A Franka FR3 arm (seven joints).
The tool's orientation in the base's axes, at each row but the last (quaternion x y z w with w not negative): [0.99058 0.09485 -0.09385 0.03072]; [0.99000 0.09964 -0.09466 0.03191]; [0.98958 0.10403 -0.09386 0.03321]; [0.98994 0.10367 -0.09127 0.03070]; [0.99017 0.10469 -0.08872 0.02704]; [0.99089 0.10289 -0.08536 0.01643]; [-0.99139 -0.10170 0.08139 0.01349]
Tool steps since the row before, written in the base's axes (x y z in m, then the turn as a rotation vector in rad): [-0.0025 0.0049 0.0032 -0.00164 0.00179 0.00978]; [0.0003 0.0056 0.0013 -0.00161 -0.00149 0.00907]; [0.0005 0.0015 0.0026 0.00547 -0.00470 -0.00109]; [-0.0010 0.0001 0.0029 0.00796 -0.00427 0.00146]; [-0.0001 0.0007 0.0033 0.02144 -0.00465 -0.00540]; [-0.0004 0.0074 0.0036 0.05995 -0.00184 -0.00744]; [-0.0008 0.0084 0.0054 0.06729 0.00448 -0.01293]
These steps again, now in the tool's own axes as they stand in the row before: [-0.0021 -0.0051 -0.0031 -0.00313 -0.00165 -0.00943]; [0.0011 -0.0054 -0.0018 -0.00359 0.00153 -0.00848]; [0.0003 -0.0012 -0.0028 0.00453 0.00570 0.00049]; [-0.0015 -0.0002 -0.0027 0.00653 0.00591 -0.00248]; [-0.0006 -0.0006 -0.0033 0.02067 0.00890 0.00200]; [0.0005 -0.0073 -0.0039 0.05872 0.01408 -0.00252]; [0.0001 -0.0086 -0.0051 0.06797 0.00960 0.00176]
